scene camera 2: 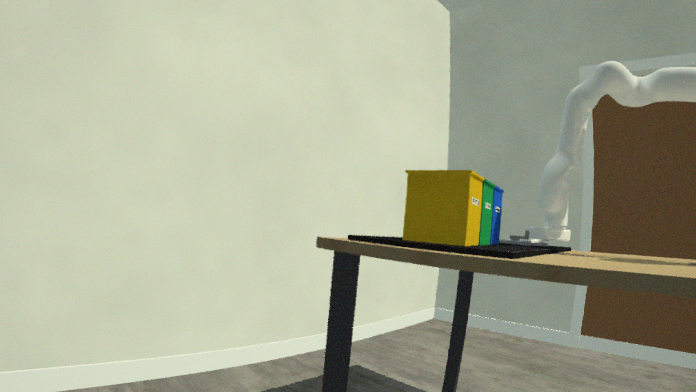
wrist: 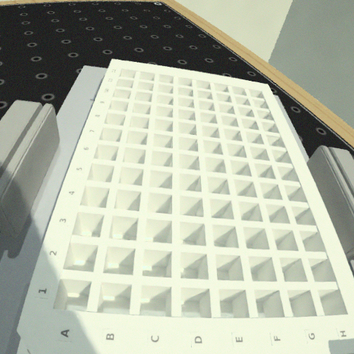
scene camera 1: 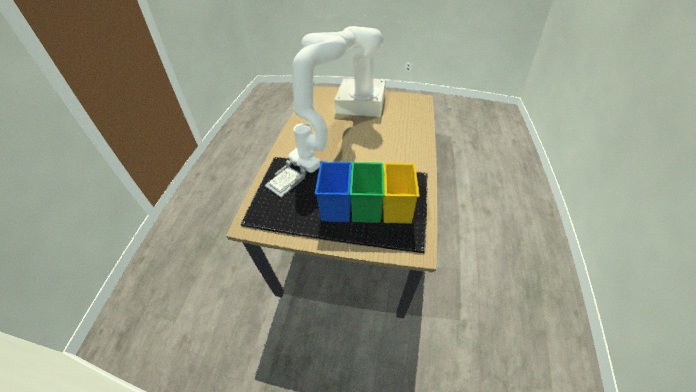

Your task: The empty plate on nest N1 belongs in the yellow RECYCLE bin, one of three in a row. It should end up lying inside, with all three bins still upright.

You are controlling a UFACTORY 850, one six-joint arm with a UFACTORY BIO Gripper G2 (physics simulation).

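Observation:
The empty white 96-well plate [scene camera 1: 286,179] [wrist: 175,200] sits on the grey nest N1 [wrist: 77,107], left of the bins in scene camera 1. My gripper [scene camera 1: 289,172] [wrist: 182,175] is open, low over the nest, with one finger on each side of the plate. The wrist view shows a gap between each finger and the plate. The yellow bin [scene camera 1: 399,209] [scene camera 2: 436,207] stands upright at the right end of the row in scene camera 1. Its visible interior looks empty. The green bin [scene camera 1: 367,209] [scene camera 2: 486,215] and the blue bin [scene camera 1: 335,209] [scene camera 2: 496,222] also stand upright.
The bins stand close together on the black perforated mat [scene camera 1: 280,220] [scene camera 2: 530,250] [wrist: 30,55], which lies on the wooden table [scene camera 1: 410,130]. The blue bin is nearest the nest, the green one in the middle. The robot base [scene camera 1: 359,105] is at the table's far end.

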